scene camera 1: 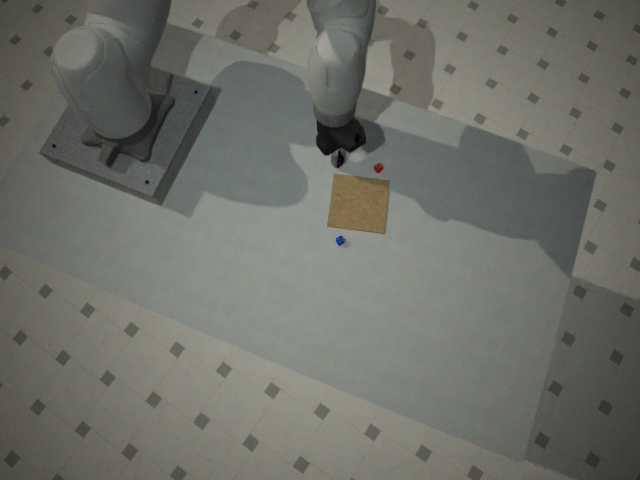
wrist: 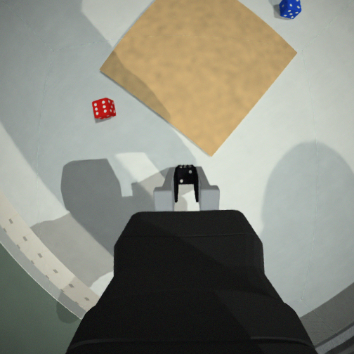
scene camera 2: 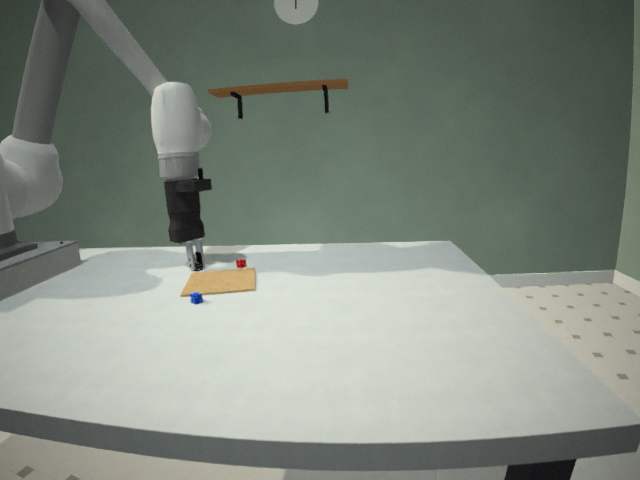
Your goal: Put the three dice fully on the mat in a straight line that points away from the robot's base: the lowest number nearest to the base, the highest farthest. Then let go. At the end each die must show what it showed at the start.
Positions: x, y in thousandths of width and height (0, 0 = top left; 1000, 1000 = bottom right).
Labels:
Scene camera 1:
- tan square mat: 559, 424
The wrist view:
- my gripper: 524, 501
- tan square mat: 575, 208
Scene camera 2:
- my gripper: 307, 557
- tan square mat: 366, 584

